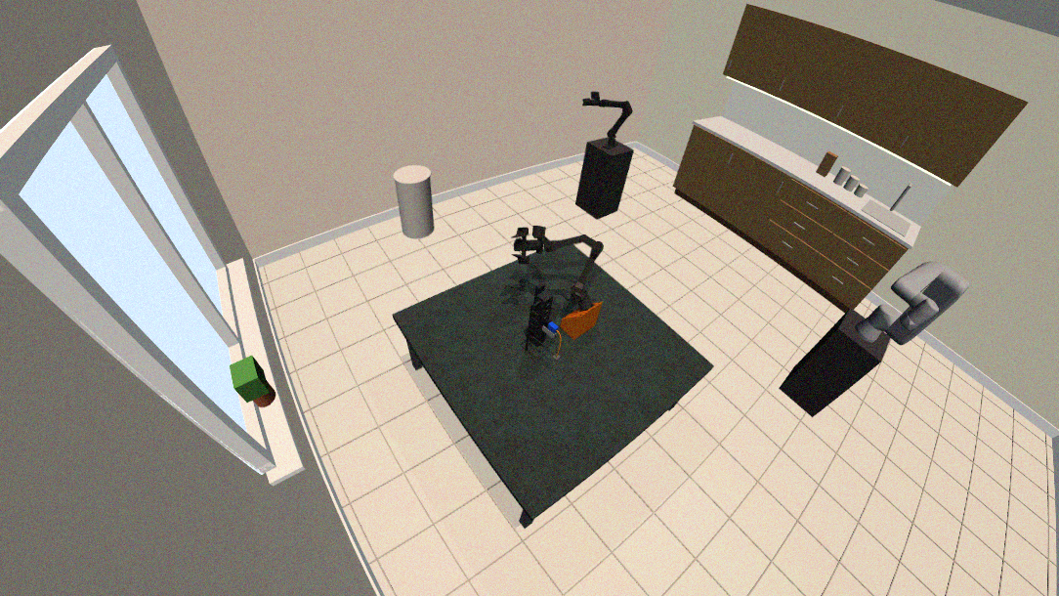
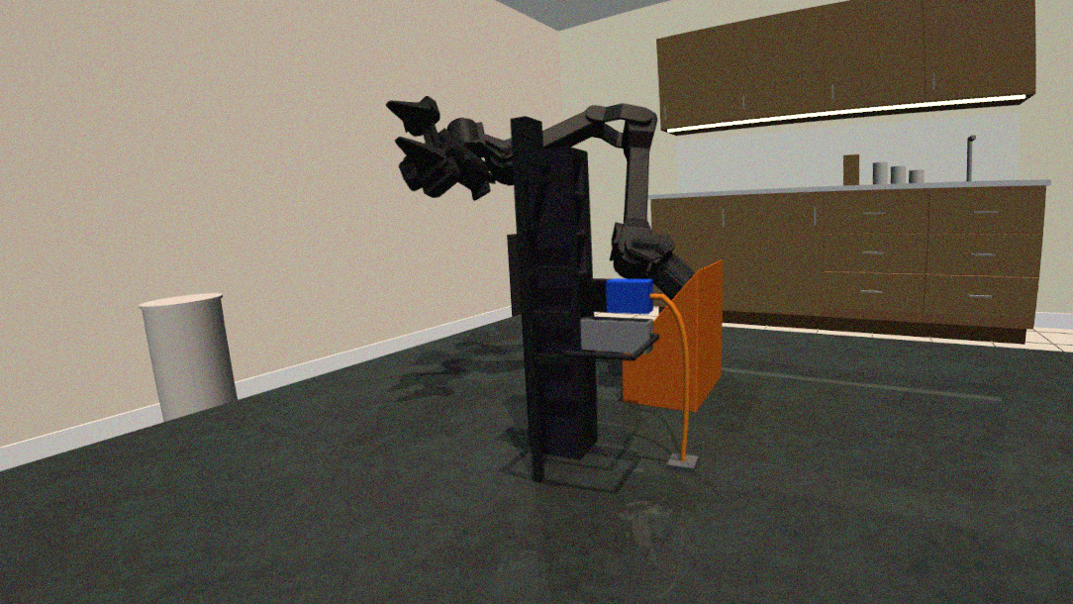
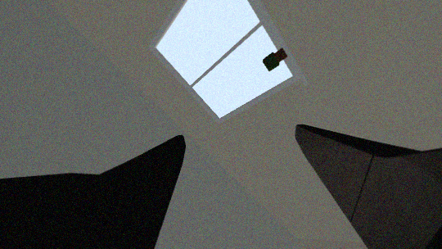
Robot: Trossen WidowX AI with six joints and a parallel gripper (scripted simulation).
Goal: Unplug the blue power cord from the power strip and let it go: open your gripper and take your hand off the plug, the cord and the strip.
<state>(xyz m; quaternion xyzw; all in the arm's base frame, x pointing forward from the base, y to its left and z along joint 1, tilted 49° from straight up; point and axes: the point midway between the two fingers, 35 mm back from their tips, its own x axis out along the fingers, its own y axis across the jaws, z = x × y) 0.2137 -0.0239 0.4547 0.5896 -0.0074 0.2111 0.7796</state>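
My gripper tip is 1 cm short of the blue plug, 36 cm to the right of it and 24 cm above it.
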